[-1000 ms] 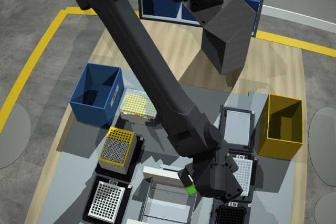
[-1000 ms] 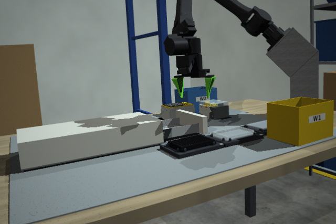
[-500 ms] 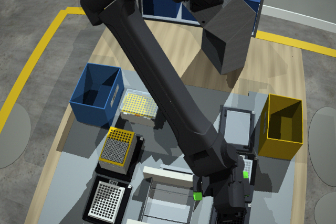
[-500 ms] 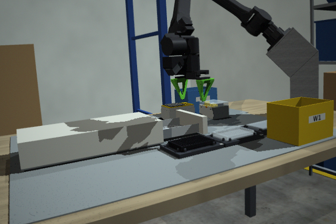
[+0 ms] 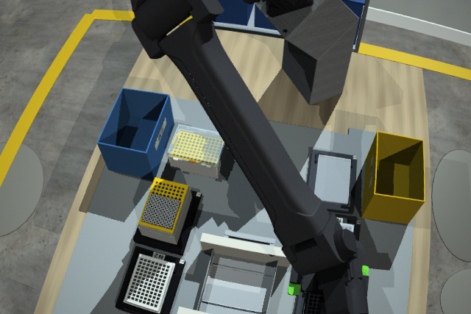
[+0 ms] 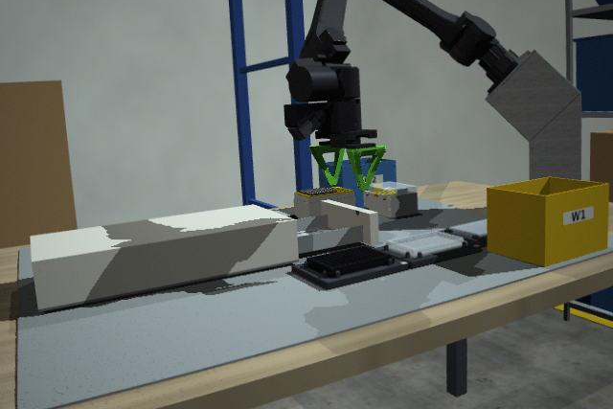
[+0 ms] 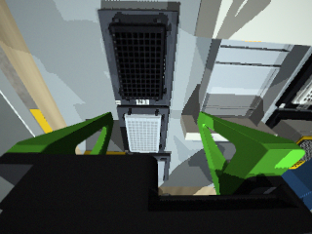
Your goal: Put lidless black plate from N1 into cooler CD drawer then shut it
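Right now my hand is 130 mm above the black plate, 30 mm short of it and 20 mm to the right of it. Also, from my hand: work nest N1: 140 mm below, 30 mm ahead, 20 mm to the left; then clear plate: 140 mm behind, 130 mm below, 60 mm to the left; then drawer: 170 mm to the right, 120 mm below, 10 mm behind.
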